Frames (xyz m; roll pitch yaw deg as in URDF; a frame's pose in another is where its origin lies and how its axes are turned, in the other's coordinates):
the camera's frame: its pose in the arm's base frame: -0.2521 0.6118 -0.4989 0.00 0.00 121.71
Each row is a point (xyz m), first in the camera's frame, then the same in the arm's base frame.
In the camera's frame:
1: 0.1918 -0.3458 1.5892
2: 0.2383 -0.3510 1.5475
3: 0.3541 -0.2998 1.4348
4: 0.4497 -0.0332 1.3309
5: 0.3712 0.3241 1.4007
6: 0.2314 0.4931 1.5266
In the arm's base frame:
1: -0.0587 0.9567 1.0903
2: -0.0788 0.9990 1.0486
3: -0.1832 1.0706 0.9359
4: -0.4602 1.0118 0.8320
5: -0.7229 0.7572 0.9018
6: -0.7932 0.5495 1.0277

